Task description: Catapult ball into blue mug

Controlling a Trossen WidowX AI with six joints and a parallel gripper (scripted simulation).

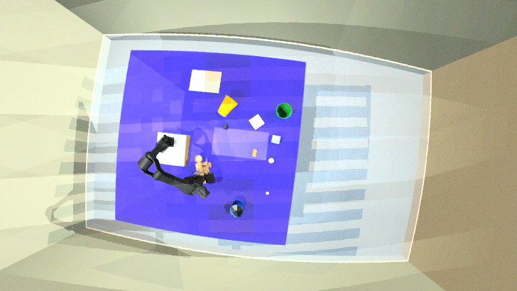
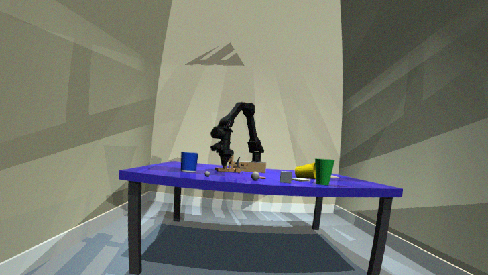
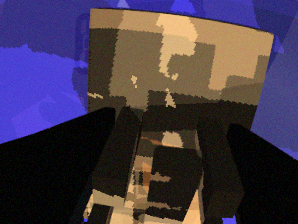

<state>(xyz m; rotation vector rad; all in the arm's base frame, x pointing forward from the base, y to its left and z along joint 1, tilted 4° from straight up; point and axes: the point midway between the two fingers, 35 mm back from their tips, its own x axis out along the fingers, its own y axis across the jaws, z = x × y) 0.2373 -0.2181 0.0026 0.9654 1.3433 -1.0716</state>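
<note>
Right now my gripper tip is 50 mm below the catapult frame, 40 mm to the right of it and 10 mm past it. From my gripper tip the other things lie so: blue mug (240 mm ahead, 180 mm to the right); wooden catapult (60 mm to the left, 20 mm above, 10 mm behind); black ball (340 mm to the left, 120 mm ahead, 20 mm below).
</note>
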